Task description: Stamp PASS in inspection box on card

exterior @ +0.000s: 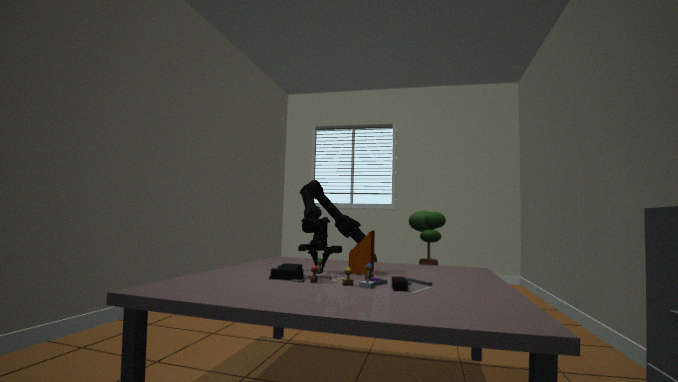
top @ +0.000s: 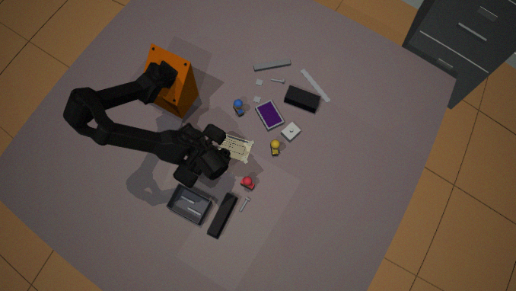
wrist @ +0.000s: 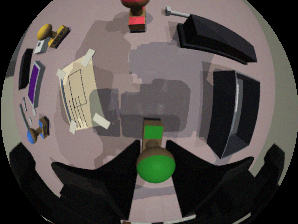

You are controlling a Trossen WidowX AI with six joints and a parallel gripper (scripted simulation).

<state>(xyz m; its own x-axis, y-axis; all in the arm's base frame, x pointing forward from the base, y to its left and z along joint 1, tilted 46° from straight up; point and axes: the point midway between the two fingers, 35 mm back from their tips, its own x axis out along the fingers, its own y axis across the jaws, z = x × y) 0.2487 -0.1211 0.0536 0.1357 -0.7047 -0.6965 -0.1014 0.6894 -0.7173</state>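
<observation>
The purple ink pad is 60 mm ahead of my gripper tip, 260 mm to the left of it and 30 mm below it. From my gripper tip the other things lie so: cream card: 30 mm ahead, 110 mm to the left, 40 mm below; then green-knobbed stamp: right at my gripper tip; then dark tray: 40 mm ahead, 120 mm to the right, 20 mm below.
</observation>
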